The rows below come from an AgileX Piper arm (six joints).
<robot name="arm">
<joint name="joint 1" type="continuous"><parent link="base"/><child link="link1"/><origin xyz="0 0 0.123" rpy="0 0 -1.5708"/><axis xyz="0 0 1"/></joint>
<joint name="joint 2" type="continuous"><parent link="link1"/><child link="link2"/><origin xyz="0 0 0" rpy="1.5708 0 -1.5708"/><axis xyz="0 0 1"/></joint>
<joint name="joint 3" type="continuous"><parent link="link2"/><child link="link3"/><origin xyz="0.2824 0.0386 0"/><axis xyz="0 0 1"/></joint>
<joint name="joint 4" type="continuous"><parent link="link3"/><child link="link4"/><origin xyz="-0.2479 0.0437 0" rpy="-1.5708 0 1.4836"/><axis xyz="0 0 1"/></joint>
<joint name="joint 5" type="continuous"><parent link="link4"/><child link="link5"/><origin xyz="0 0 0" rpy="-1.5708 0 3.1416"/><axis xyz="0 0 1"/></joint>
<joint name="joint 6" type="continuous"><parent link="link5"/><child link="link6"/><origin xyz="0 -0.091 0" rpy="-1.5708 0 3.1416"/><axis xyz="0 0 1"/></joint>
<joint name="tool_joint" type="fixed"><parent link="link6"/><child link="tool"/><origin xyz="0 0 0" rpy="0 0 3.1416"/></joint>
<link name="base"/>
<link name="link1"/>
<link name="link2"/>
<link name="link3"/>
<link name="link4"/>
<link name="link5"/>
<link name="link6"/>
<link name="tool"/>
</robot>
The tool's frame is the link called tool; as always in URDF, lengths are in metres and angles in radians. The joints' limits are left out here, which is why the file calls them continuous.
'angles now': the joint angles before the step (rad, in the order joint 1, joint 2, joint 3, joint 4, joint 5, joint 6). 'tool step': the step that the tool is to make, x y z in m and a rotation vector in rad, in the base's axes. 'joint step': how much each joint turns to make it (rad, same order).
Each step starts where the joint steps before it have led.
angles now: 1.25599 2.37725 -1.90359 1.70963 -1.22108 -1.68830
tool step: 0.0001 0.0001 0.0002 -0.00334 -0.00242 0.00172
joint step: -0.00007 0.00018 -0.00025 -0.00284 0.00005 -0.00269
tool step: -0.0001 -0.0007 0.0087 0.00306 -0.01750 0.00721
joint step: 0.00008 -0.01528 0.00010 -0.01470 -0.00007 -0.00734
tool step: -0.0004 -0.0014 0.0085 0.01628 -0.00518 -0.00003
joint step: -0.00012 -0.01725 0.00005 0.00013 0.00011 -0.00014
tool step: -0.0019 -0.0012 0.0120 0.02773 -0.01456 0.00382
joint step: 0.00309 -0.02321 0.00033 -0.00818 -0.00016 0.00858
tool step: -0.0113 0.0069 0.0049 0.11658 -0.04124 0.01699
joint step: 0.02679 -0.00257 0.00030 -0.04616 0.00006 0.12962
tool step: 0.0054 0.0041 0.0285 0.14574 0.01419 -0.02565
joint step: -0.00891 0.00037 -0.11951 0.05159 0.00007 0.01764
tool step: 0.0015 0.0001 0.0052 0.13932 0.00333 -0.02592
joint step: -0.00294 -0.00006 -0.02044 0.00634 -0.00016 0.11993
